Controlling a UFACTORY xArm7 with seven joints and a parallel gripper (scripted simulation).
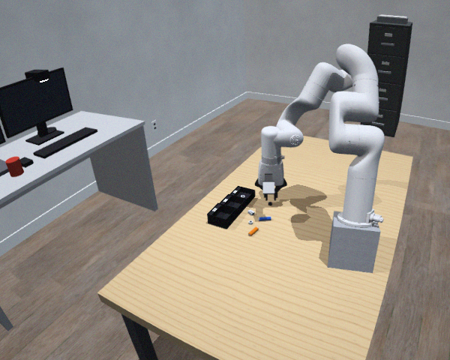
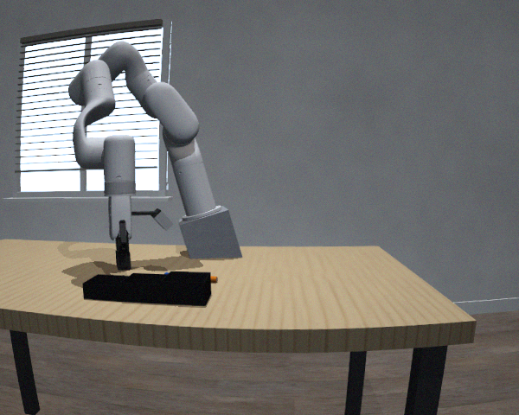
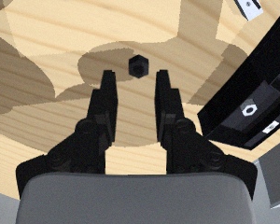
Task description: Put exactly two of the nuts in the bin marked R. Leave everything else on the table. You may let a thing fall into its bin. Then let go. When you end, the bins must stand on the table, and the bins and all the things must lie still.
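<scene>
My hand is 50 mm above the small black piece. The rest, counted from my hand: black bin: 110 mm ahead, 110 mm to the left, 30 mm below; then blue piece: 40 mm behind, 100 mm to the left, 40 mm below; then orange piece: 50 mm behind, 190 mm to the left, 40 mm below.
</scene>
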